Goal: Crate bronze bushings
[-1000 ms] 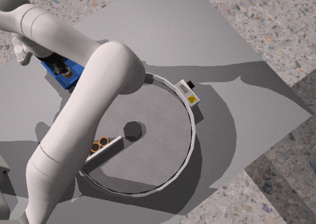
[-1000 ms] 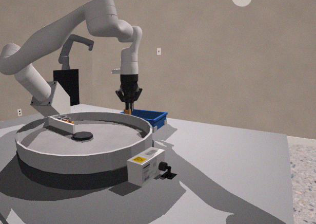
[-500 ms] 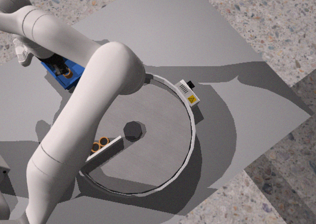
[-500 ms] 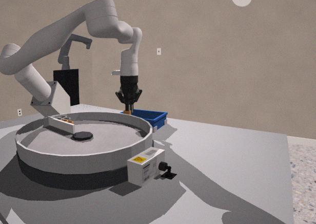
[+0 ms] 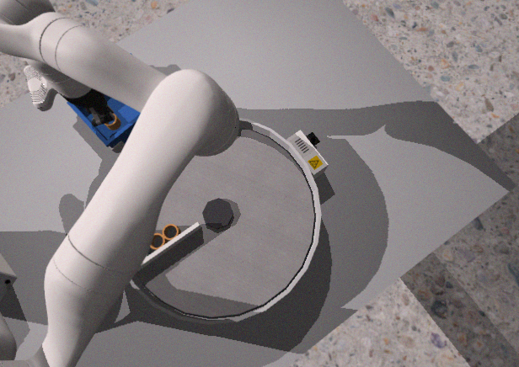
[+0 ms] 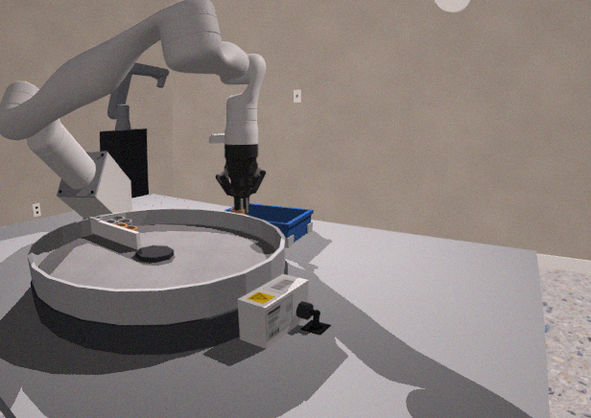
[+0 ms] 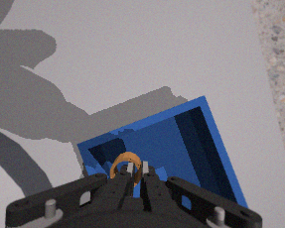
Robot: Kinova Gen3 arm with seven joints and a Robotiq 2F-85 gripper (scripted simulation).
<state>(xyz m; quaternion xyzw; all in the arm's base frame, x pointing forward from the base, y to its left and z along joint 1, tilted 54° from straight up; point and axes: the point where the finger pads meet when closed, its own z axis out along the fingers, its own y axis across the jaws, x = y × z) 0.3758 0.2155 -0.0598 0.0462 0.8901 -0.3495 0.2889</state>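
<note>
Right now my hand is 40 mm short of the blue crate, 40 mm above it and 30 mm to the right of it. The rest, counted from my hand: round turning table 340 mm to the right, 50 mm ahead, 10 mm below.
</note>
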